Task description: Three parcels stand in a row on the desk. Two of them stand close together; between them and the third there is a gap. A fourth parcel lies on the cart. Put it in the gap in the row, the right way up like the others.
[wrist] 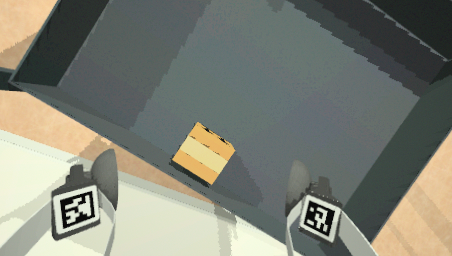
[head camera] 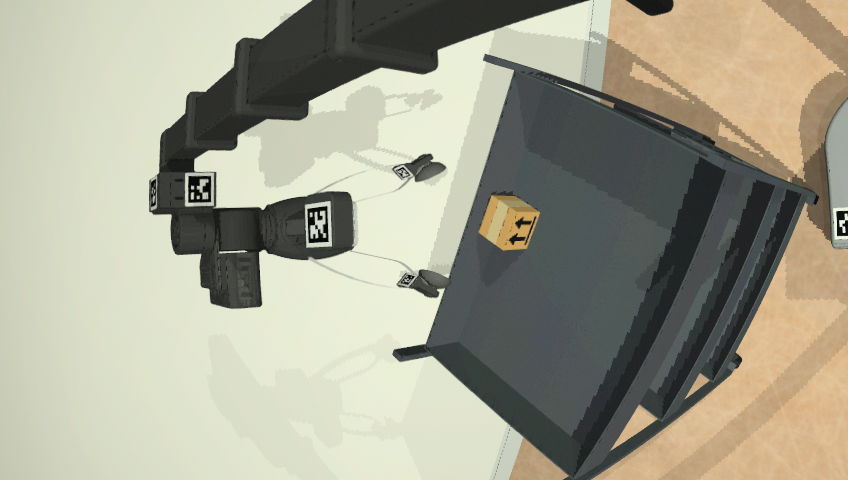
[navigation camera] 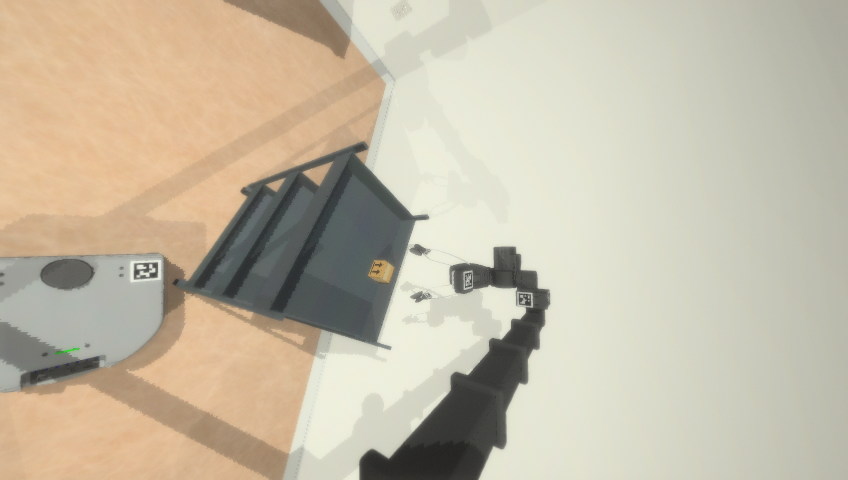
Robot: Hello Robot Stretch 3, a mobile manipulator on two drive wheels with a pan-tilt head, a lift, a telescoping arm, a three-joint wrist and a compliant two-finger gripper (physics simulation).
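Pixels of known places: gripper, fingertip midpoint: [wrist: 205, 174] [head camera: 444, 225] [navigation camera: 410, 272]; robot's base, link origin: [navigation camera: 68, 272].
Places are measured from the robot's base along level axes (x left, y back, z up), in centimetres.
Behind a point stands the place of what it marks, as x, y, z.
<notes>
The fourth parcel [head camera: 509, 223] {-55.3, 2.2, 71.3} [navigation camera: 380, 271] {-54.7, 2.0, 71.0} [wrist: 204, 153] {-57.3, 2.4, 71.3} is an orange-tan box with a pale tape band on top and two black arrows on a side face, pointing towards the banded top. It appears upright on the top tray of the dark grey cart [head camera: 565, 297] {-50.0, -7.9, 66.3} [navigation camera: 333, 255] {-41.4, -3.5, 66.3} [wrist: 250, 75] {-47.1, -3.2, 66.3}, near one long edge. My gripper [head camera: 432, 225] {-56.8, 2.2, 81.3} [navigation camera: 420, 273] {-56.8, 2.2, 81.3} [wrist: 205, 174] {-56.8, 2.2, 81.3} is open, with its fingers wide apart and empty. It hangs above the parcel, pointing down, clear of it. The desk and the row of three parcels do not show in these views.
The tray has raised walls, and lower shelves show beneath it. A pale wall with skirting rises behind the cart. My dark telescoping arm [head camera: 285, 77] {-29.4, 8.7, 116.5} [navigation camera: 476, 404] {-20.8, 8.4, 115.7} reaches over beside it. My grey base [head camera: 839, 178] {-14.2, 8.8, 15.9} [navigation camera: 89, 315] {-3.3, 10.9, 15.9} stands on the orange-brown floor close to the cart.
</notes>
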